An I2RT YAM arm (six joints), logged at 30 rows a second.
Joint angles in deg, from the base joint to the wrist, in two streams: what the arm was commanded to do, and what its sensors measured. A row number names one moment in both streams.
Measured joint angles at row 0:
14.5, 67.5, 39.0, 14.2, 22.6, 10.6
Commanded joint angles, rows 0 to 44:
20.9, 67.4, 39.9, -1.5, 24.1, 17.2
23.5, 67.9, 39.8, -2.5, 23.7, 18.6
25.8, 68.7, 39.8, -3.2, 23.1, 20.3
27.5, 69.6, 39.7, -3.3, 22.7, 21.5
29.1, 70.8, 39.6, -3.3, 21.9, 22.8
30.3, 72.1, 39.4, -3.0, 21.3, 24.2
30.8, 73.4, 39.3, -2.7, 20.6, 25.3
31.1, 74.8, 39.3, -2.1, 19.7, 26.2
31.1, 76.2, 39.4, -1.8, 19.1, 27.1
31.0, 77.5, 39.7, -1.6, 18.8, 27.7
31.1, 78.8, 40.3, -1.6, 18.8, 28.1
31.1, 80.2, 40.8, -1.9, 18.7, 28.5
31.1, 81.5, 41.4, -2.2, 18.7, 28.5
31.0, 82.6, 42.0, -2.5, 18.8, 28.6
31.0, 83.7, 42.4, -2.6, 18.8, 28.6
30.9, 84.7, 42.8, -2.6, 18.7, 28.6
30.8, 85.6, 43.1, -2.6, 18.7, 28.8
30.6, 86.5, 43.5, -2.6, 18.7, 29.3
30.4, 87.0, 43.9, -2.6, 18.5, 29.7
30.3, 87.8, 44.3, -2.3, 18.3, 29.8
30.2, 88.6, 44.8, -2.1, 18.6, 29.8
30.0, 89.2, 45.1, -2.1, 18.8, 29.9
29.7, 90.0, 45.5, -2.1, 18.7, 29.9
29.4, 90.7, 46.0, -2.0, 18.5, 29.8
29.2, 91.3, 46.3, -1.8, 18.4, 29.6
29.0, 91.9, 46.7, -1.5, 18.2, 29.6
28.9, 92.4, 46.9, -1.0, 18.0, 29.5
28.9, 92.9, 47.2, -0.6, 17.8, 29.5
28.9, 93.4, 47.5, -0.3, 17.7, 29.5
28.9, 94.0, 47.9, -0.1, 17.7, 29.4
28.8, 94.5, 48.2, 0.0, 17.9, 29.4
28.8, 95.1, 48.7, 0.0, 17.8, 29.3
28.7, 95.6, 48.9, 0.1, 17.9, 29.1
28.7, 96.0, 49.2, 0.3, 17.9, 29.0
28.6, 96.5, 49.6, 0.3, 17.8, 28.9
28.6, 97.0, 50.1, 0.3, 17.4, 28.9
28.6, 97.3, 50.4, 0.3, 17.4, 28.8
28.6, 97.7, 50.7, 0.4, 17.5, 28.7
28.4, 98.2, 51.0, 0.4, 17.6, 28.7
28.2, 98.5, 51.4, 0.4, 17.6, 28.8
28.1, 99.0, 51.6, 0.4, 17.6, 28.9
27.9, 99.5, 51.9, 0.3, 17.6, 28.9
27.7, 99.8, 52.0, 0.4, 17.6, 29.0
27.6, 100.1, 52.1, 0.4, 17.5, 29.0
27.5, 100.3, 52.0, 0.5, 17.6, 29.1
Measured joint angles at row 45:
27.7, 99.8, 51.8, -0.4, 17.4, 28.5
